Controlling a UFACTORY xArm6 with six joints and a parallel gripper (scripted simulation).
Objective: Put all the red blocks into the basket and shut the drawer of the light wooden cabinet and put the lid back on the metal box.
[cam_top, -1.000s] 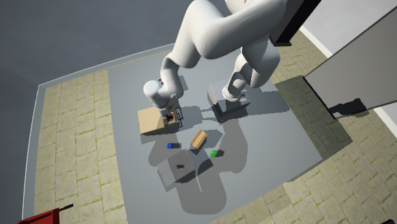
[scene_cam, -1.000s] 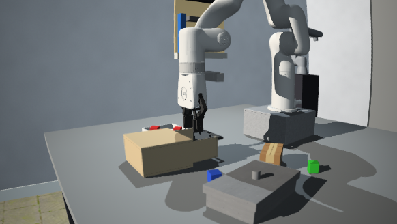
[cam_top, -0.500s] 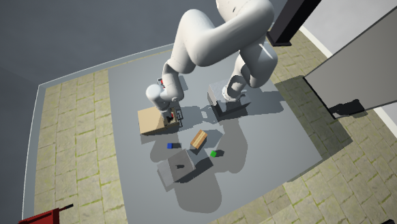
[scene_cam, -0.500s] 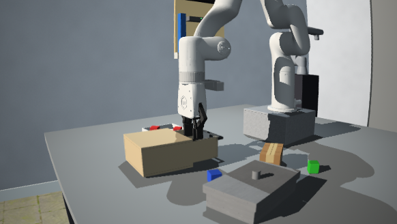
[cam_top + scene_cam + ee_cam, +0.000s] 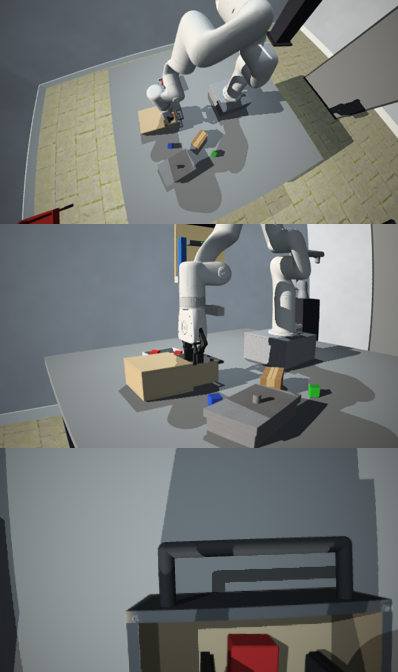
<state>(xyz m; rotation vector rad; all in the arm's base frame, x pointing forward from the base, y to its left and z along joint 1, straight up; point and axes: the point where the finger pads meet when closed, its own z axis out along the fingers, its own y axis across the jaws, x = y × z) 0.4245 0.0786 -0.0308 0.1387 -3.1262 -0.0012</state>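
My gripper is now 4 cm above the drawer and 1 cm short of it. Round my hand: blue block (19 cm to the left, 6 cm below, 3 cm ahead); then light wooden cabinet (7 cm ahead, 4 cm below, 1 cm to the left); then cardboard box (18 cm to the left, 16 cm behind, 4 cm below).
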